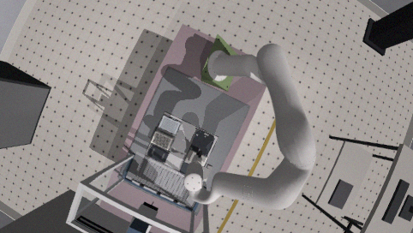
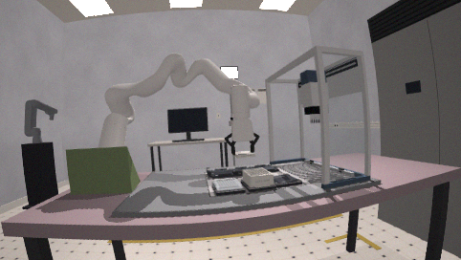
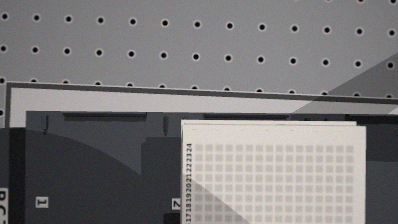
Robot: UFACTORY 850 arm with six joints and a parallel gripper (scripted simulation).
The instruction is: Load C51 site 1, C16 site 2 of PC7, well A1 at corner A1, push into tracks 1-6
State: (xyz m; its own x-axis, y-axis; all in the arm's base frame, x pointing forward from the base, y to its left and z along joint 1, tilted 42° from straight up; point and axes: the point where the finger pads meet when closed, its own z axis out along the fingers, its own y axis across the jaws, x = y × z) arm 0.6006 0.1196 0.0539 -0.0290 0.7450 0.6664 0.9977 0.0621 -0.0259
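My hand is 1 cm past the dark carrier PC7 and 8 cm above it. Round my hand: nest S3: 10 cm ahead, 25 cm to the right, 10 cm below; pipetting head: 33 cm ahead, 13 cm to the right, 25 cm above; nest S2: 1 cm behind, 26 cm to the right, 10 cm below.
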